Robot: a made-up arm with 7 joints. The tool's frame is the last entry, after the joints.
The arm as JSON. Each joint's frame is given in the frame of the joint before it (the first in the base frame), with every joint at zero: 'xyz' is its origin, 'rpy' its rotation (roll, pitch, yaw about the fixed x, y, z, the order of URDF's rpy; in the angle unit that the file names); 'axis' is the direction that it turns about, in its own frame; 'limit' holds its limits. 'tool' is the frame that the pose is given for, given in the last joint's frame.
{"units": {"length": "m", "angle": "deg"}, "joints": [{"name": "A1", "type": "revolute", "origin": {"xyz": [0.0, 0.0, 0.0], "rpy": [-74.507, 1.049, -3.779]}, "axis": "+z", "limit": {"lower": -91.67, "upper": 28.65}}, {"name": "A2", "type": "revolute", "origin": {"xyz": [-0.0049, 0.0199, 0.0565], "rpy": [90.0, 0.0, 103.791]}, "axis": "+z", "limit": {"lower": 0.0, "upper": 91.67}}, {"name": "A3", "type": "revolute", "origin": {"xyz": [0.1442, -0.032, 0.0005], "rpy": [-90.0, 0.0, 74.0]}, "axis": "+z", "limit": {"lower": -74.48, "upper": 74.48}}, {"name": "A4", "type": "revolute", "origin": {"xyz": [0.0, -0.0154, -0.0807], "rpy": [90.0, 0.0, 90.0]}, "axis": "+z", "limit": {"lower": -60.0, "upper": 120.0}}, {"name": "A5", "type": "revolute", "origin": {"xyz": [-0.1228, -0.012, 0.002], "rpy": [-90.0, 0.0, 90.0]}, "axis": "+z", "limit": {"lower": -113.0, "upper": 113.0}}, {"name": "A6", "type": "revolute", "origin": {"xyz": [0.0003, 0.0, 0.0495], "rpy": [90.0, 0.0, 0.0]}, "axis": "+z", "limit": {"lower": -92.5, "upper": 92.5}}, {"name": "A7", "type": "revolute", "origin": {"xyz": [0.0, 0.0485, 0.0], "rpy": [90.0, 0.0, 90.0]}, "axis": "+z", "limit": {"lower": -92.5, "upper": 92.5}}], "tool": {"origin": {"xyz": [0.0, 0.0, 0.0], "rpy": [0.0, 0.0, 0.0]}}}
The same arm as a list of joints. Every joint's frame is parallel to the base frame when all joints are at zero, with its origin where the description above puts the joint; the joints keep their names.
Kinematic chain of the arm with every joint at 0, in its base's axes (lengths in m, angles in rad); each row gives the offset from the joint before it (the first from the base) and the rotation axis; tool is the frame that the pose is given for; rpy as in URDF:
A1: xyz 0 0 0 axis 0.068403 0.961235 0.26711
A2: xyz -0.001 0.06 -0.004 axis 0.968889 -0.0002 -0.247497
A3: xyz -0.036 0.009 -0.143 axis 0.247497 -0.0001 0.968889
A4: xyz -0.005 0 -0.082 axis 0.0002 1 0
A5: xyz 0.116 0.002 -0.042 axis 0.968889 -0.0002 -0.247497
A6: xyz 0.048 0 -0.012 axis 0.0002 1 0
A7: xyz 0.047 0 -0.012 axis 0.247497 -0.0001 0.968889
tool: xyz 0 0 0 rpy 0 0.2501 -0.0002
Joint limits (rad, base to tool): -1.5999..0.5 0..1.5999 -1.2999..1.2999 -1.0472..2.0944 -1.9722..1.9722 -1.6144..1.6144 -1.6144..1.6144

